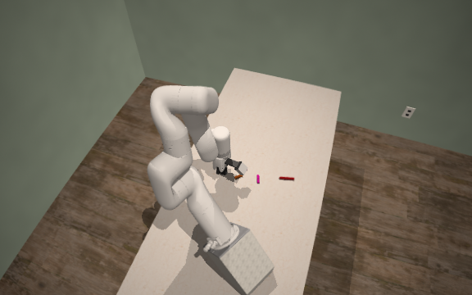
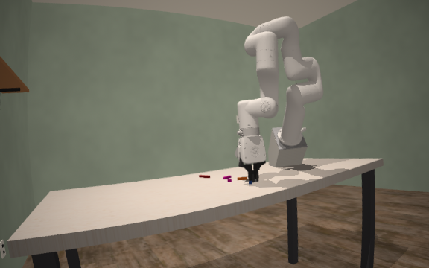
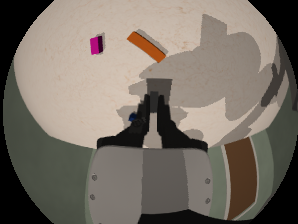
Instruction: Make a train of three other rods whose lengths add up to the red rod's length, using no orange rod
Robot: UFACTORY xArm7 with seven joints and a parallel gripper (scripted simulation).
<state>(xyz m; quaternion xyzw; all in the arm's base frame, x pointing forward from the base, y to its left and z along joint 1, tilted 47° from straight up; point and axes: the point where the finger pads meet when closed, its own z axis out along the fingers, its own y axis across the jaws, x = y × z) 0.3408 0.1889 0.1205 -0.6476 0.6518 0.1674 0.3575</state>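
Right now my hand is 30 mm short of the blue rod, 30 mm to the right of it and 20 mm above it. Round my hand: grey rod (20 mm below); then orange rod (20 mm ahead, 80 mm to the right, 20 mm below); then red rod (130 mm ahead, 280 mm to the right, 20 mm below).
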